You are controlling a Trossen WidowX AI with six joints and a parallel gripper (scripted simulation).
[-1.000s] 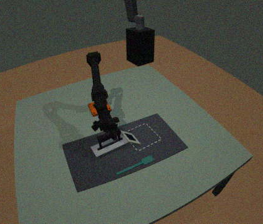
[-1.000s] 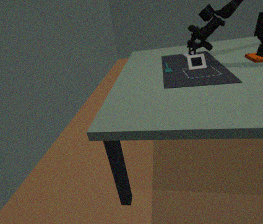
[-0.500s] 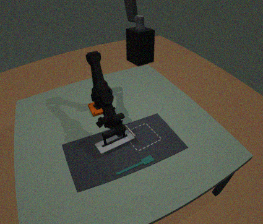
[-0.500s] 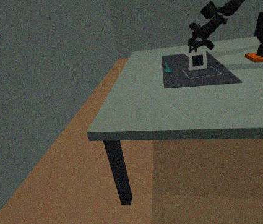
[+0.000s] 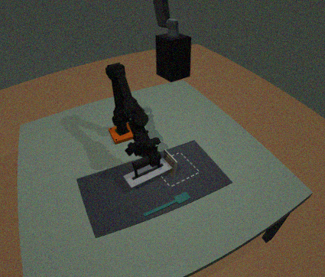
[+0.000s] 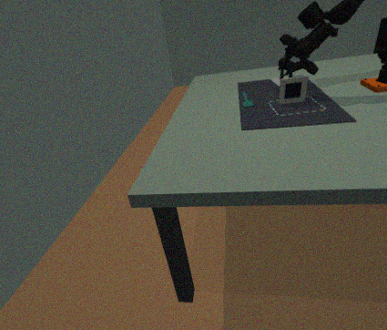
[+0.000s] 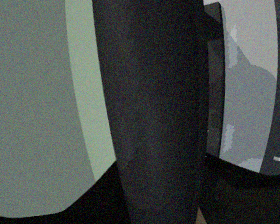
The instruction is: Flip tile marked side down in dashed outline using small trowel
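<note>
Now: gripper tip 10 mm to the left of the dark mat and 120 mm above it. Also, from my gripper tip: white tile (20 mm behind, 90 mm to the left, 50 mm below); teal trowel (140 mm ahead, 20 mm to the right, 100 mm below).
</note>
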